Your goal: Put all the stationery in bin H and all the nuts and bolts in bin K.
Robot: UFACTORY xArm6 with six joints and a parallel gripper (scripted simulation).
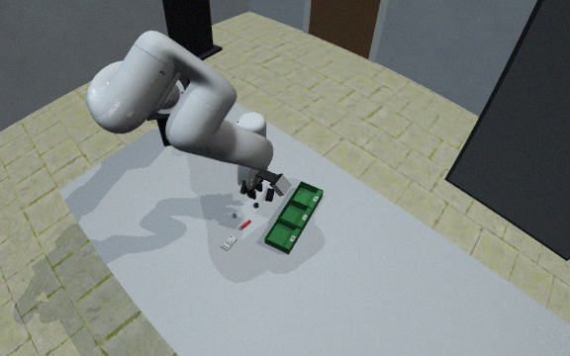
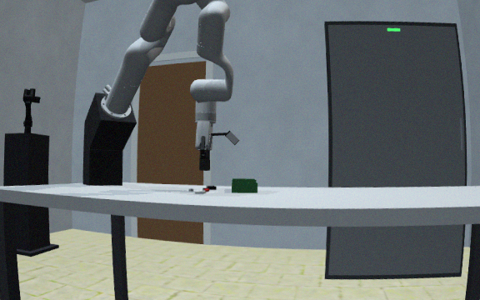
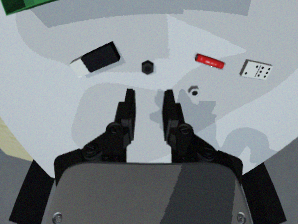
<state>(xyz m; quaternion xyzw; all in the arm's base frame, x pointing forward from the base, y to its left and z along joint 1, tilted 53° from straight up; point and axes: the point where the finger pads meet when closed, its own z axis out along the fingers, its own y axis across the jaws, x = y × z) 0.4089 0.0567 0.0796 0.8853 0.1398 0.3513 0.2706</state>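
The black nut lies 9 cm below my hand. Round my hand: red stick: 2 cm ahead, 8 cm to the right, 9 cm below; green three-compartment bin: 14 cm ahead, 4 cm to the left, 7 cm below; white domino: 2 cm ahead, 16 cm to the right, 9 cm below.
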